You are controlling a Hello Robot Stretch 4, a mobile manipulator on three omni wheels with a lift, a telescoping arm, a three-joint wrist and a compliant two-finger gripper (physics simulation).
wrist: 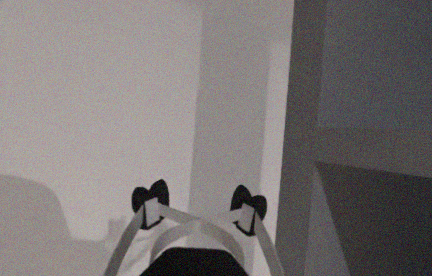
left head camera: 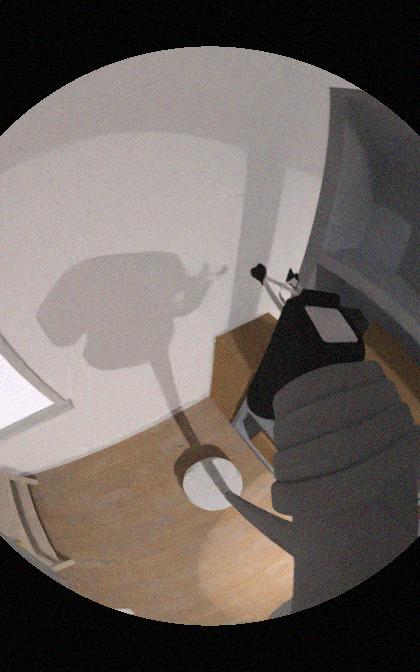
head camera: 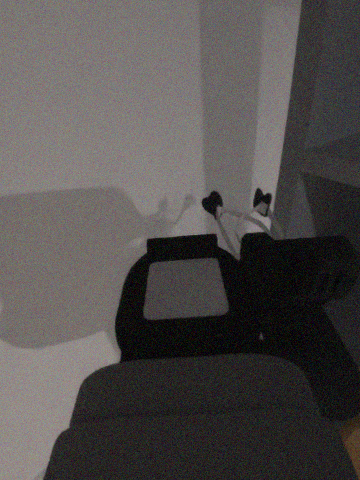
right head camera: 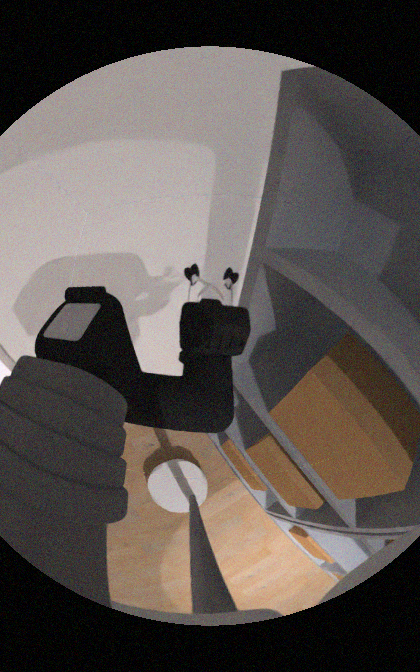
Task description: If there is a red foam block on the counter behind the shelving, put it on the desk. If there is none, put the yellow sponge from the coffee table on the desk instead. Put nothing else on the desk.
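Frame: origin at the robot's base, x ahead, y left, z up, level; centimetres.
Seen in the pictures: gripper, fingertip midpoint: (wrist: 200,197) (head camera: 234,196).
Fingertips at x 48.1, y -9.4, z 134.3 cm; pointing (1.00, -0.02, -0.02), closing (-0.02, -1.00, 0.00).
Observation:
A point is followed by its place in that frame.
My gripper (head camera: 237,200) @(y -9.4, x 48.1, z 134.3 cm) (left head camera: 276,275) (right head camera: 211,275) (wrist: 200,197) @(y -9.4, x 48.1, z 134.3 cm) is open and empty, its fingers apart in front of the pale wall, just left of the grey shelving (head camera: 294,135) @(y -18.7, x 48.2, z 144.1 cm) (left head camera: 334,160) (right head camera: 276,160) (wrist: 302,100) @(y -18.8, x 48.1, z 144.6 cm). In the left head view a brown wooden piece (left head camera: 227,380), possibly the counter, stands below the gripper against the wall; the arm and wrist hide part of it. No red foam block shows in these views. A tiny yellow spot (left head camera: 21,544) shows at the lower left edge of the left head view, too small to identify. The desk cannot be made out.
A round white-topped object (left head camera: 212,483) (right head camera: 177,485) stands on the wooden floor. A light wooden frame (left head camera: 42,530) is at the lower left. A grey-framed bright panel (left head camera: 45,430) is at the left wall. Brown surfaces (right head camera: 350,425) show through the shelving, close right of the wrist.

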